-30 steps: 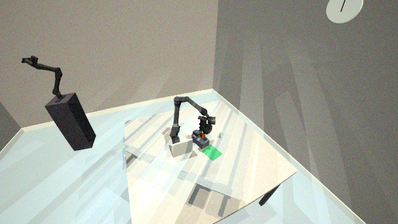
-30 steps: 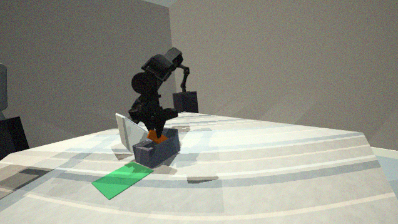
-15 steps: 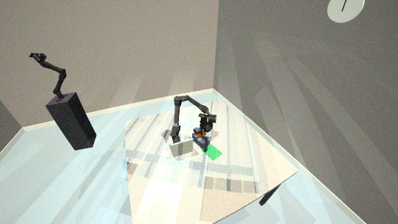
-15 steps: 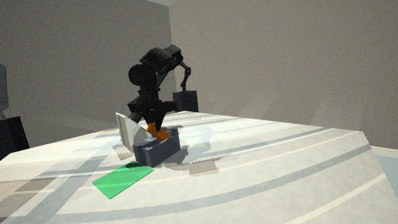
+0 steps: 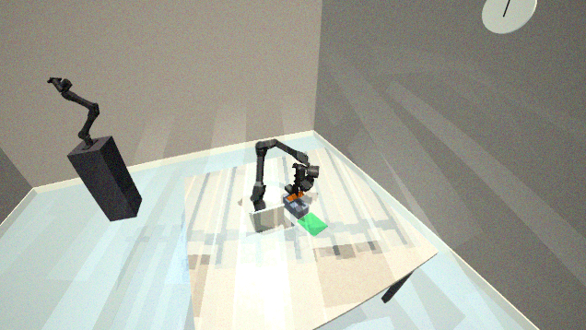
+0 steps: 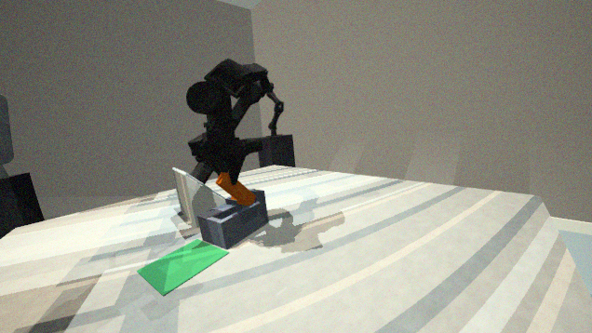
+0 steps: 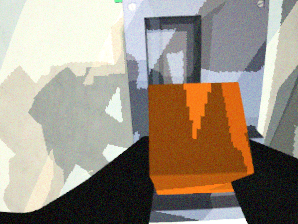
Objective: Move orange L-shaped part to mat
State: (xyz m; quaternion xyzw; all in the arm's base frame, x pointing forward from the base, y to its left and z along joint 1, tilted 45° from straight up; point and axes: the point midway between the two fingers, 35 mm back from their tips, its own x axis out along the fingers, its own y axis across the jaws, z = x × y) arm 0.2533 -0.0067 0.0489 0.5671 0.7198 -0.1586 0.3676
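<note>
Now: the green mat 14 cm to the right of my gripper tip, 14 cm below it and 4 cm ahead of it. The rest, counted from my gripper tip: orange L-shaped part: 3 cm below, 2 cm to the left, 2 cm behind.
</note>
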